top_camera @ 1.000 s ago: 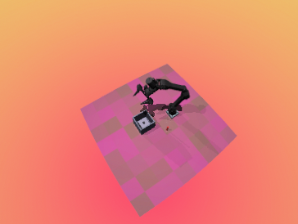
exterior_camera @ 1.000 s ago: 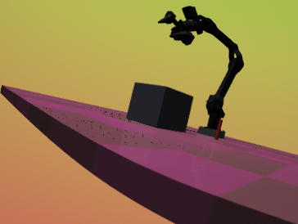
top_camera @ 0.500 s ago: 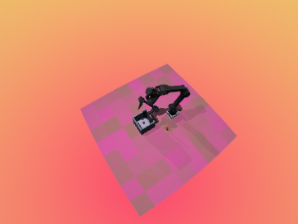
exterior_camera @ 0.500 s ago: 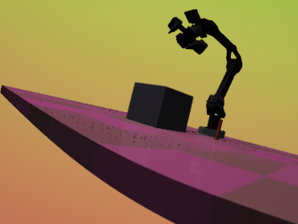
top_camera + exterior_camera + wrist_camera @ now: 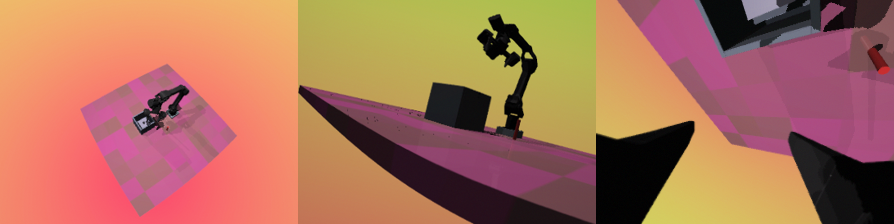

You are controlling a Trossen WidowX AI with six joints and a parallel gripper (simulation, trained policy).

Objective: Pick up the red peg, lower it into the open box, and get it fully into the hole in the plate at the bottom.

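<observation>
The red peg is 23 cm below my gripper tip, 15 cm behind it and 6 cm to the left of it. Also, from my gripper tip: light grey plate 23 cm below, 11 cm to the right, 2 cm ahead.
</observation>
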